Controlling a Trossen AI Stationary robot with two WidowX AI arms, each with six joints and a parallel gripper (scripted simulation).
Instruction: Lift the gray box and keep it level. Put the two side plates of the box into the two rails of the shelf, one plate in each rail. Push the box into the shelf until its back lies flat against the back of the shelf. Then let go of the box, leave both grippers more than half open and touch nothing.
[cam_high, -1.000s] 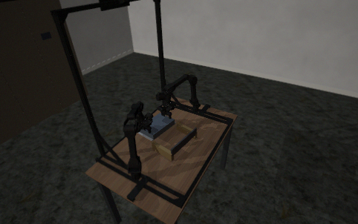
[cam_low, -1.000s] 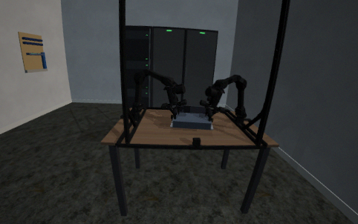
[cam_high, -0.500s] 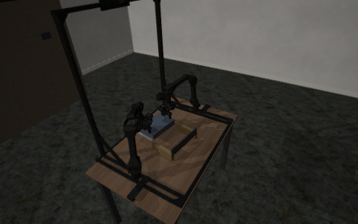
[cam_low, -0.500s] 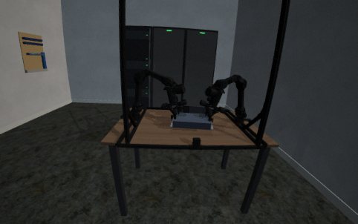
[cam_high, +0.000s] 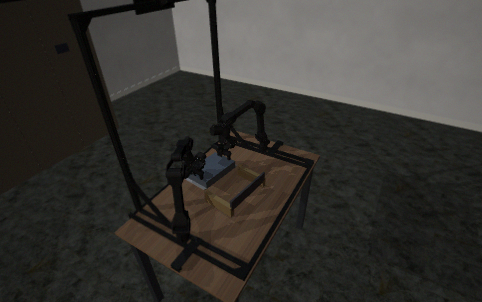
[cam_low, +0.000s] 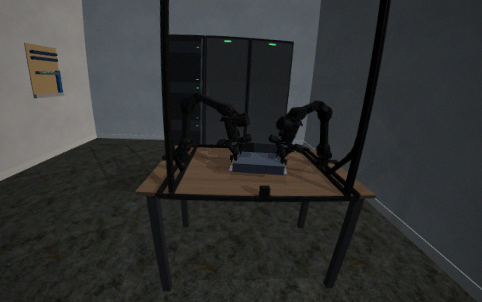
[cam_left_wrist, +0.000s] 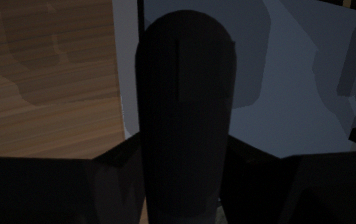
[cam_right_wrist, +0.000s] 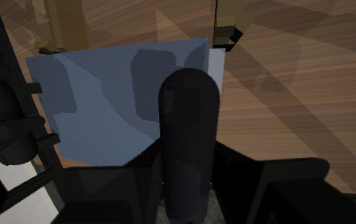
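Right now my left hand is 12 cm to the left of the gray box, 4 cm above it and 2 cm past it. Round my left hand: dark bar (28 cm ahead, 17 cm to the right, 8 cm below).
Right now the gray box is 12 cm to the left of my right hand, 5 cm below it and 2 cm ahead of it. Round my right hand: dark bar (32 cm ahead, 8 cm to the left, 8 cm below).
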